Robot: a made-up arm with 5 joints. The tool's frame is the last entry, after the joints. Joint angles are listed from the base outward. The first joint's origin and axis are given. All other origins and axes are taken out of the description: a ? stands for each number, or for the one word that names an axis. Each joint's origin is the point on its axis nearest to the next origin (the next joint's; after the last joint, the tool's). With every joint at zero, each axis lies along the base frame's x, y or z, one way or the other. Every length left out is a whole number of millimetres.
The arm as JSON. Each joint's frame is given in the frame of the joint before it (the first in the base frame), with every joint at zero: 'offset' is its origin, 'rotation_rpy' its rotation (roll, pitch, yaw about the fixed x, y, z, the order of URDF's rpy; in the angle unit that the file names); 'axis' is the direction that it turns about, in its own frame. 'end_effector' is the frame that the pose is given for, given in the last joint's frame.
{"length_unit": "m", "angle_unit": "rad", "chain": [
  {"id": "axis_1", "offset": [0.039, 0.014, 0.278], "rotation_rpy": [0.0, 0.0, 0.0], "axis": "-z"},
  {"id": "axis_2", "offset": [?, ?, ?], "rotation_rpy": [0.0, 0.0, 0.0], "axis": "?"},
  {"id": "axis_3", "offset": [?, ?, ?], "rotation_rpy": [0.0, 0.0, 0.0], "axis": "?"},
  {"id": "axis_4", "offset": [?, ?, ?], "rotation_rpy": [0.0, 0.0, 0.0], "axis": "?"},
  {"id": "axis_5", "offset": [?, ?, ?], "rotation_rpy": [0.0, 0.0, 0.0], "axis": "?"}
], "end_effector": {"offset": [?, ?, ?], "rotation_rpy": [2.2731, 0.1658, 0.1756]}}
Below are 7 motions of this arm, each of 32 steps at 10 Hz.
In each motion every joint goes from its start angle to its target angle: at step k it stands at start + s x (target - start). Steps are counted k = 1, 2, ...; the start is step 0. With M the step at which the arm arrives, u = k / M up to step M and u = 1 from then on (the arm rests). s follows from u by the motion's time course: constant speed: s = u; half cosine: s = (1 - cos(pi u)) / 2; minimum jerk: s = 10 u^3 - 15 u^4 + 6 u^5.
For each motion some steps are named. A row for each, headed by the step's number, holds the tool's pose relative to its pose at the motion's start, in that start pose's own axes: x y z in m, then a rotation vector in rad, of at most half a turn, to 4 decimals.
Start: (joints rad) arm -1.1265 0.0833 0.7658 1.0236 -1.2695
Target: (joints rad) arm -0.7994 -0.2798 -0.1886 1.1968 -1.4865
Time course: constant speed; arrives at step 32
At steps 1, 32:
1: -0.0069 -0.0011 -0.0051 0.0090 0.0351 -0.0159
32: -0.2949 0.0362 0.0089 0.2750 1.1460 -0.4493

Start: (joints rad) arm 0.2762 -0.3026 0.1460 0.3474 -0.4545
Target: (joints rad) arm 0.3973 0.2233 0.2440 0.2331 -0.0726
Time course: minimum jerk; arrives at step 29
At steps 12, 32:
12: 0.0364 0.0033 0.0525 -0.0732 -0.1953 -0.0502
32: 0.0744 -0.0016 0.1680 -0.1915 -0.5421 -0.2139

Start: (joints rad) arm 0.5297 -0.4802 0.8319 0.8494 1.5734
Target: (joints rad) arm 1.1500 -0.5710 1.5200 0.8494 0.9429
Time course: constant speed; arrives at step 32
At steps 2, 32:
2: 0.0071 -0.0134 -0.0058 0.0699 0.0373 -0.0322
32: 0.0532 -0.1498 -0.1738 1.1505 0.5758 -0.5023

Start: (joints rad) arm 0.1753 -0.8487 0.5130 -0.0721 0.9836
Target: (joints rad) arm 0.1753 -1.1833 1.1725 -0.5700 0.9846
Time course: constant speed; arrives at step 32
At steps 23, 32:
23: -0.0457 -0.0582 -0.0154 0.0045 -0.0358 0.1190
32: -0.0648 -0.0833 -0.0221 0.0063 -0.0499 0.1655

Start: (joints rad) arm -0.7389 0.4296 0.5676 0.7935 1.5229
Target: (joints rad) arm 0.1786 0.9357 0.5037 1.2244 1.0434
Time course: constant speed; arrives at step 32
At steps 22, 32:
22: 0.1226 -0.1411 -0.0343 0.7076 0.8118 -0.2393
32: 0.1647 -0.1798 -0.0857 0.9323 1.2244 -0.3301

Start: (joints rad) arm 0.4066 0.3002 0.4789 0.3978 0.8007
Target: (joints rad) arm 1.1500 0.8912 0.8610 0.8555 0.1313
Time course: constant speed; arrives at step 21
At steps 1, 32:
1: 0.0085 -0.0128 0.0082 0.0665 0.0100 -0.0671
32: 0.0514 -0.2790 0.0106 1.3329 0.2654 -1.4321

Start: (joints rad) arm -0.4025 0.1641 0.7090 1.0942 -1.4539
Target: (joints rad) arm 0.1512 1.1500 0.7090 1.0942 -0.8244
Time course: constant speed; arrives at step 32
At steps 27, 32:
27: 0.1278 0.1285 0.0462 0.0503 -0.8940 -0.0889
32: 0.1449 0.1434 0.0713 0.0500 -1.0564 -0.1914

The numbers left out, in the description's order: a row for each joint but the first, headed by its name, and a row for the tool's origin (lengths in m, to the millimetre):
axis_2: xyz 0.048 -0.08 0.0, axis +y
axis_3: xyz 0.051 0.0 0.193, axis +y
axis_4: xyz 0.187 0.0 -0.017, axis +y
axis_5: xyz 0.069 0.0 0.024, axis -x
tool: xyz 0.0 0.008 -0.027

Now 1 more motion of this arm.
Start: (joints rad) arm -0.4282 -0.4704 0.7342 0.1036 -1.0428
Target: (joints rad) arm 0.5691 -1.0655 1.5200 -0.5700 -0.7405
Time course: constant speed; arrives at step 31
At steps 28, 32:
28: -0.1989 0.0674 0.1038 -0.2385 0.3841 0.8825
32: -0.2142 0.0611 0.1194 -0.2760 0.3999 0.9888

